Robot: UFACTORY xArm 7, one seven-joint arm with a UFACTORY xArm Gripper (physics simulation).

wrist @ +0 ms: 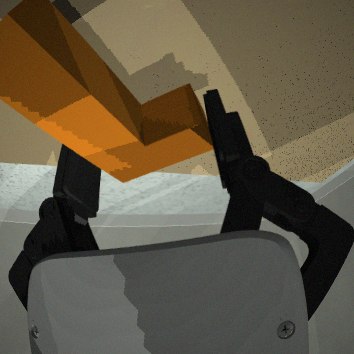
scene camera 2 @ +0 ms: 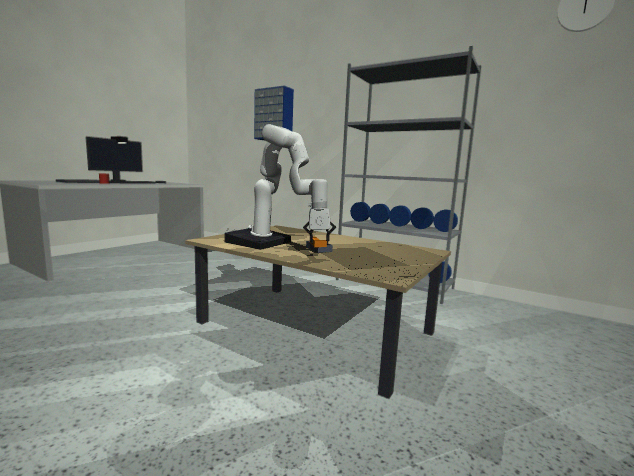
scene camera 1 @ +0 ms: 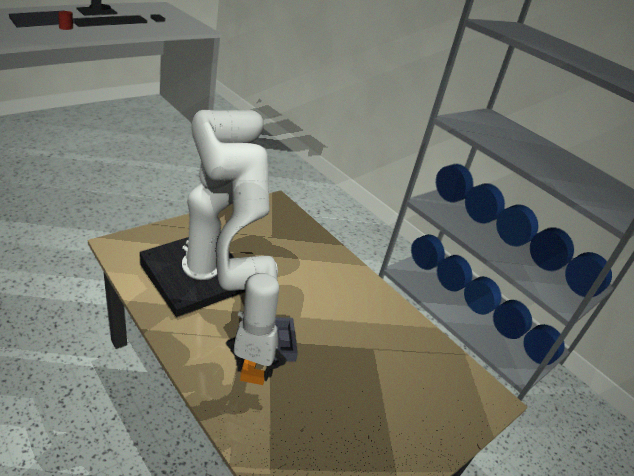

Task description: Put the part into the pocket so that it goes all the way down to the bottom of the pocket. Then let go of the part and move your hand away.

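Note:
My gripper is shut on the orange L-shaped part and holds it a little above the wooden table. In the wrist view the two black fingers clamp the short arm of the part, and its long arm runs off to the upper left. The grey-blue pocket block lies on the table just beside the gripper, on the side towards the shelf rack. The arm's last link hides part of it.
The arm's black base plate sits at the table's far end. A metal shelf rack with several blue discs stands beside the table. A grey desk stands further off.

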